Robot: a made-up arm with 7 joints.
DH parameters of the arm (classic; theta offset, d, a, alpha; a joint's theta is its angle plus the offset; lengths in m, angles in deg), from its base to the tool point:
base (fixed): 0 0 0 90
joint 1: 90 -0.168 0 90
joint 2: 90 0 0 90
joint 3: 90 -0.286 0 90
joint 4: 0 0 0 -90
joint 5: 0 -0.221 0 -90
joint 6: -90 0 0 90
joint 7: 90 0 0 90
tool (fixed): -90 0 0 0
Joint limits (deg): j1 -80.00..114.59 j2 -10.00..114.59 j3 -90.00..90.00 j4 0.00..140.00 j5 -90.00..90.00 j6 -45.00..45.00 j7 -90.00..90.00
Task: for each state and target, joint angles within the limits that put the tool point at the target. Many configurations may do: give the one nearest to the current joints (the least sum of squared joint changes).
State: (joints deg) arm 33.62 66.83 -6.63 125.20 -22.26 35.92 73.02
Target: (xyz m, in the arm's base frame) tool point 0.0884 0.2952 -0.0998
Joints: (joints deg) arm -2.17 95.71 -49.69 139.89 -22.26 35.92 73.02
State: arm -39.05 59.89 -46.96 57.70 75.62 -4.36 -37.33
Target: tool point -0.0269 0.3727 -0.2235
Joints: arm -44.05 85.03 -49.79 107.52 75.62 -4.36 -37.33
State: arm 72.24 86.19 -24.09 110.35 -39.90 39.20 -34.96
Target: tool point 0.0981 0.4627 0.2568
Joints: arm 111.19 68.66 -17.53 75.44 -39.90 39.20 -34.96
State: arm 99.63 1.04 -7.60 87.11 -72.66 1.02 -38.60
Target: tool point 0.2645 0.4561 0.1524
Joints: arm 81.17 38.54 21.95 68.88 -72.66 1.02 -38.60
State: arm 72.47 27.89 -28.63 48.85 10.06 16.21 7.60
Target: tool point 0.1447 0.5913 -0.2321
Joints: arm 23.20 60.25 -30.65 12.63 10.06 16.21 7.60
